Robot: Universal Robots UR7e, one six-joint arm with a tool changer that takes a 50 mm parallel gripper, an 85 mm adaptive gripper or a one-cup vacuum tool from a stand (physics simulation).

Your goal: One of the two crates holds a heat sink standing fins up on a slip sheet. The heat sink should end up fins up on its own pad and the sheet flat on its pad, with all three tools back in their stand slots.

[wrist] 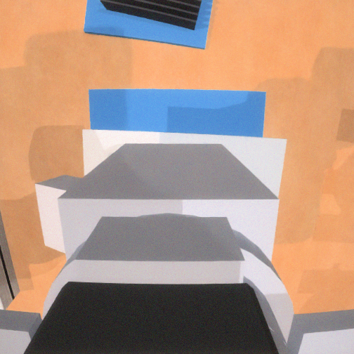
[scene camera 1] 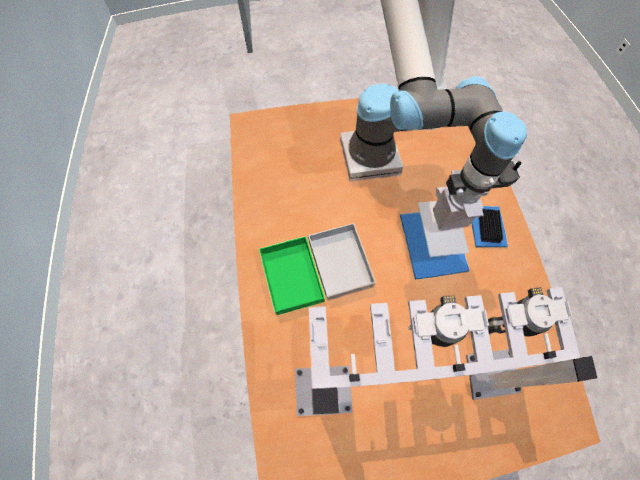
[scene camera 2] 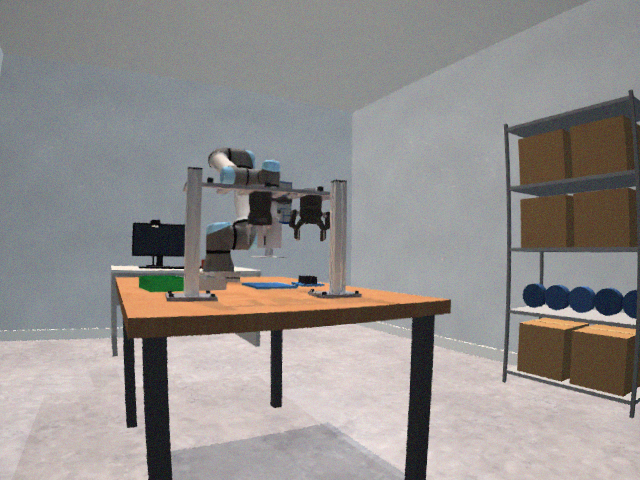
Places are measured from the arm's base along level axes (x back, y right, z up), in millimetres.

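Pixels of known places: arm's base, link origin: (scene camera 1: 372,149) (scene camera 2: 218,271).
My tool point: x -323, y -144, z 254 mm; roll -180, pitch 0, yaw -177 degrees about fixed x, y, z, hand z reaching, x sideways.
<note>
For each thing: its top centre in the pictures, then the offset to it from my tool point. "*": a spot on its surface instead.
- vacuum tool, top centre: (scene camera 1: 469,184) (scene camera 2: 269,212) dx +11, dy -2, dz +4 mm
- light slip sheet, top centre: (scene camera 1: 443,226) (scene camera 2: 267,256) dx -7, dy +10, dz -176 mm
- large blue pad, surface spot: (scene camera 1: 439,266) (scene camera 2: 274,285) * dx -78, dy +2, dz -290 mm
- black heat sink, top centre: (scene camera 1: 492,223) (scene camera 2: 307,276) dx +31, dy -188, dz -260 mm
- small blue pad, surface spot: (scene camera 1: 480,243) * dx -19, dy -146, dz -290 mm
- green crate, top centre: (scene camera 1: 290,272) (scene camera 2: 163,277) dx -68, dy +425, dz -257 mm
- grey crate, top centre: (scene camera 1: 341,258) (scene camera 2: 200,276) dx -39, dy +285, dz -257 mm
My vacuum tool (scene camera 1: 454,211) (scene camera 2: 268,251) is on the arm and holds the light slip sheet (scene camera 1: 448,243) (scene camera 2: 278,256) (wrist: 265,160) flat from above, its cup hidden in the wrist view. Sheet and tool hang clear above the large blue pad (scene camera 1: 439,266) (scene camera 2: 268,285) (wrist: 140,110). The black heat sink (scene camera 1: 490,225) (scene camera 2: 307,279) (wrist: 155,10) stands fins up on the small blue pad (scene camera 1: 480,243) (wrist: 145,31). The 50 mm gripper (scene camera 1: 450,322) (scene camera 2: 260,209) and the adaptive gripper (scene camera 1: 540,312) (scene camera 2: 311,209) sit in stand slots.
The tool stand (scene camera 1: 403,376) (scene camera 2: 338,237) spans the table's near side, its left slot vacant. The green crate (scene camera 1: 292,273) (scene camera 2: 161,283) and grey crate (scene camera 1: 341,263) lie side by side at the left, both empty. A monitor (scene camera 2: 158,239) stands on a desk behind.
</note>
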